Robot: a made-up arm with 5 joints.
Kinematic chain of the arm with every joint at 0, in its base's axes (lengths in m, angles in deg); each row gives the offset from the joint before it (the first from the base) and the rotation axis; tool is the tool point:
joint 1: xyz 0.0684 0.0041 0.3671 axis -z
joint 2: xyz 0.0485 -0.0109 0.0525 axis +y
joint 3: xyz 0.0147 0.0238 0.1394 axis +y
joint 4: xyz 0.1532 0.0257 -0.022 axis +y
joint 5: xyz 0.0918 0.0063 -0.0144 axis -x
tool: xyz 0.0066 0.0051 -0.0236
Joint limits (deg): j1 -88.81..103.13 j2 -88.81..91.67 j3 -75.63..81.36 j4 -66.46..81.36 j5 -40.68..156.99
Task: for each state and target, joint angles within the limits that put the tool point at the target. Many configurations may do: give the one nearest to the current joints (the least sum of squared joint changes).
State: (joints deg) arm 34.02 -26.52 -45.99 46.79 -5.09
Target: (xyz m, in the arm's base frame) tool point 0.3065 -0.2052 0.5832
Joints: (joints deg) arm 50.74 6.20 -41.02 37.93 -4.72
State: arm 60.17 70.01 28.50 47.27 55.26
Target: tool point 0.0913 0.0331 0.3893
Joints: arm 69.05 77.69 53.74 60.76 45.18
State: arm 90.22 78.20 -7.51 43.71 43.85
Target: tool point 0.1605 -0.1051 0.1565
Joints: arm 63.41 91.67 -11.86 21.31 40.42
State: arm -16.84 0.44 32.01 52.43 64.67
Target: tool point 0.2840 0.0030 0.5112
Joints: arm 6.96 -29.87 8.15 51.16 67.49
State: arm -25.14 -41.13 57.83 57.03 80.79
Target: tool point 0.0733 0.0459 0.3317
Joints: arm -48.52 -36.19 77.33 59.61 72.09
